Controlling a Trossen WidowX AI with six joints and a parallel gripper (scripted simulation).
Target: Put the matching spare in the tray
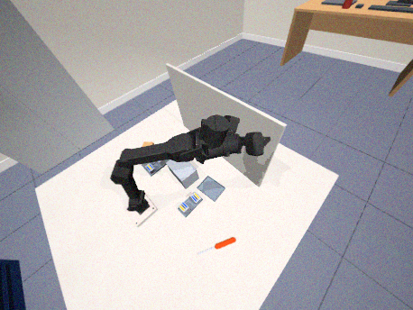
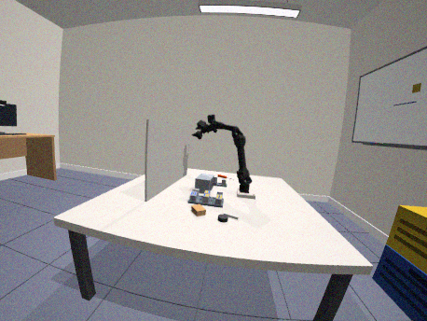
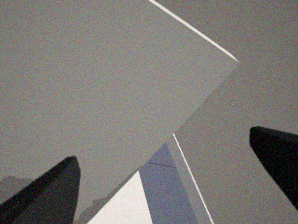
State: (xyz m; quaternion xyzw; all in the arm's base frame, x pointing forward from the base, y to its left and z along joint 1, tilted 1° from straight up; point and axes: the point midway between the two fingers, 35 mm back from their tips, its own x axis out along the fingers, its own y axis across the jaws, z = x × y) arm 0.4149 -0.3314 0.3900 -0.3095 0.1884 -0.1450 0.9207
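The grey spare block lies 30 cm behind my gripper tip, 17 cm to the left of it and 36 cm below it. The rest, counted from my gripper tip: grey rack 27 cm behind, 17 cm to the left, 39 cm below; then tall grey panel 9 cm ahead, 30 cm to the left, 18 cm below; then flat grey tray 13 cm behind, 15 cm to the left, 40 cm below.
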